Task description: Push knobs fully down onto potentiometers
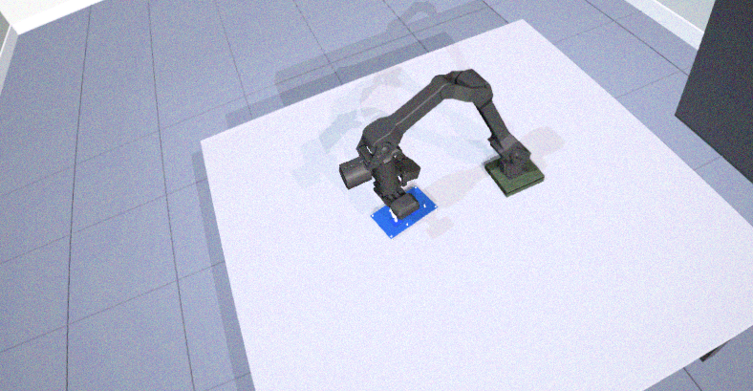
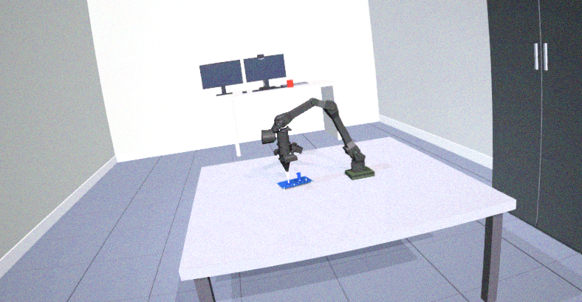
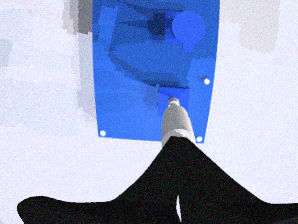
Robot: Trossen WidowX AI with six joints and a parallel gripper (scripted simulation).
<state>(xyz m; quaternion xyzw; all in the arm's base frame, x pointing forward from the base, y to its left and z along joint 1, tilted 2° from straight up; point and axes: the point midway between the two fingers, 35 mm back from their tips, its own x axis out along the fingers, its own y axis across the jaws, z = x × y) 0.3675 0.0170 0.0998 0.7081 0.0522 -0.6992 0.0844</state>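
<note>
Now: gripper tip 10 mm above the white knob.
</note>
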